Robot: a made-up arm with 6 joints. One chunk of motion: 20 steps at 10 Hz.
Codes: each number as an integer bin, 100 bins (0 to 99) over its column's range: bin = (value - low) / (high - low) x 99, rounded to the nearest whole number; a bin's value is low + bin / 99 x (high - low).
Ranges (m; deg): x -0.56..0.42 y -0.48..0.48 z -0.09..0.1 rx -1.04..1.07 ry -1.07..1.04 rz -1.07..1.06
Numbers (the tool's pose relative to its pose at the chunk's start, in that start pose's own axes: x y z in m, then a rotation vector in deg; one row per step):
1: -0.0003 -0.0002 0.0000 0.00 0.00 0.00
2: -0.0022 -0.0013 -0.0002 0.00 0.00 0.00
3: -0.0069 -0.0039 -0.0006 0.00 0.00 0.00
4: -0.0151 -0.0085 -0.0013 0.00 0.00 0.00
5: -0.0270 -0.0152 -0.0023 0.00 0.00 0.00
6: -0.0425 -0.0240 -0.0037 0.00 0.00 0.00
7: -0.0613 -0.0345 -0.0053 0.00 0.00 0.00
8: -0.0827 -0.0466 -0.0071 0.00 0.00 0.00
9: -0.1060 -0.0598 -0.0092 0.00 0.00 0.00
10: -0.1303 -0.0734 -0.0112 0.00 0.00 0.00
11: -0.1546 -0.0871 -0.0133 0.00 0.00 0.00
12: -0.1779 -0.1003 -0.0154 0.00 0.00 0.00
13: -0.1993 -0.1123 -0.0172 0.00 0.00 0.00
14: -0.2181 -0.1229 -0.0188 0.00 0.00 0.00
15: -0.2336 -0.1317 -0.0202 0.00 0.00 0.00
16: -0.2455 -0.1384 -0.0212 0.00 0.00 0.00
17: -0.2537 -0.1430 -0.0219 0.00 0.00 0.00
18: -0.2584 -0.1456 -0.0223 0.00 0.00 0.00
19: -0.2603 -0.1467 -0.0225 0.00 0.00 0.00
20: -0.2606 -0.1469 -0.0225 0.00 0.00 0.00
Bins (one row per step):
1: 57 49 47 49 50 50
2: 56 49 47 49 50 50
3: 56 49 47 49 50 50
4: 55 49 46 49 50 50
5: 54 48 46 49 50 50
6: 52 47 45 49 50 50
7: 50 46 44 49 50 50
8: 48 45 43 49 50 50
9: 46 43 42 49 50 50
10: 43 42 41 49 50 50
11: 41 41 40 49 50 50
12: 39 39 39 49 50 50
13: 36 38 38 49 50 50
14: 35 37 37 49 50 50
15: 33 36 36 49 50 50
16: 32 35 36 49 50 50
17: 31 35 35 49 50 50
18: 30 34 35 49 50 50
19: 30 34 35 49 50 50
20: 30 34 35 49 50 50

